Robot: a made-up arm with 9 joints. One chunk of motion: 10 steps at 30 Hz.
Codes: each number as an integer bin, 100 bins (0 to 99) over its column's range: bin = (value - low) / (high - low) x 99, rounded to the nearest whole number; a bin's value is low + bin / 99 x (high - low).
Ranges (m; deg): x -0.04..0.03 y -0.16..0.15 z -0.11..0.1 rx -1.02..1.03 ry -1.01..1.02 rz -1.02..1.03
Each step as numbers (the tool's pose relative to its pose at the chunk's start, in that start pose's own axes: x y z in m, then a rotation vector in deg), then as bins.
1 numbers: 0.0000 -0.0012 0.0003 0.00 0.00 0.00
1 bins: 57 51 52 49 49 49
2 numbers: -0.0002 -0.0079 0.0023 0.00 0.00 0.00
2 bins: 56 49 53 49 49 49
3 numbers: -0.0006 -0.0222 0.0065 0.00 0.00 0.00
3 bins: 56 44 55 49 49 49
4 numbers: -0.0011 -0.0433 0.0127 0.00 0.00 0.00
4 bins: 55 37 58 49 49 49
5 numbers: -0.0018 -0.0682 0.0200 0.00 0.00 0.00
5 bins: 54 29 61 49 49 49
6 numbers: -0.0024 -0.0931 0.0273 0.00 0.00 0.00
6 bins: 53 21 65 49 49 49
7 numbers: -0.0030 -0.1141 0.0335 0.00 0.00 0.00
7 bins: 52 15 68 49 49 49
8 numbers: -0.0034 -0.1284 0.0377 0.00 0.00 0.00
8 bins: 52 10 70 49 49 49
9 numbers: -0.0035 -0.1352 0.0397 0.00 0.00 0.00
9 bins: 52 8 71 49 49 49
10 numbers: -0.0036 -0.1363 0.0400 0.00 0.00 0.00
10 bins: 51 8 71 49 49 49
